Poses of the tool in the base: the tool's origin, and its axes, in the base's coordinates. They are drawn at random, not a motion.
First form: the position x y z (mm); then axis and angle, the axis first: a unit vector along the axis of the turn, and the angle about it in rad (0 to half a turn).
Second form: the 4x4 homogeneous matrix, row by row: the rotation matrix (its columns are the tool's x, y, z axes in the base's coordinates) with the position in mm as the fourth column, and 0 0 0 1 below. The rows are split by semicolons. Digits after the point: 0 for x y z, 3 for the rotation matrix.
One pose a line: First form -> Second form
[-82, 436, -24, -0.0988, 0.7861, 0.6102, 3.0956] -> -0.979, -0.183, -0.084, -82; -0.127, 0.236, 0.963, 436; -0.157, 0.954, -0.255, -24; 0, 0, 0, 1
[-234, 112, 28, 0.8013, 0.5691, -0.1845, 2.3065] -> 0.402, 0.899, 0.175, -234; 0.625, -0.130, -0.770, 112; -0.669, 0.419, -0.614, 28; 0, 0, 0, 1
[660, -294, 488, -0.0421, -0.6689, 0.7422, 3.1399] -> -0.996, 0.055, -0.064, 660; 0.058, -0.105, -0.993, -294; -0.061, -0.993, 0.102, 488; 0, 0, 0, 1
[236, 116, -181, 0.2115, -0.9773, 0.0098, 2.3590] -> -0.633, -0.360, -0.686, 236; -0.346, 0.923, -0.166, 116; 0.693, 0.133, -0.709, -181; 0, 0, 0, 1
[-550, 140, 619, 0.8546, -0.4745, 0.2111, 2.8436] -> 0.472, -0.855, 0.214, -550; -0.731, -0.516, -0.447, 140; 0.492, 0.055, -0.869, 619; 0, 0, 0, 1
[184, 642, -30, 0.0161, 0.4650, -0.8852, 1.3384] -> 0.231, 0.867, 0.442, 184; -0.856, 0.397, -0.332, 642; -0.463, -0.301, 0.833, -30; 0, 0, 0, 1
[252, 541, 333, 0.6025, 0.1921, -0.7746, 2.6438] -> -0.197, 0.587, -0.785, 252; -0.152, -0.809, -0.567, 541; -0.969, 0.008, 0.249, 333; 0, 0, 0, 1
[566, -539, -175, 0.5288, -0.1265, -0.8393, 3.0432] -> -0.437, -0.051, -0.898, 566; -0.216, -0.963, 0.160, -539; -0.873, 0.264, 0.410, -175; 0, 0, 0, 1
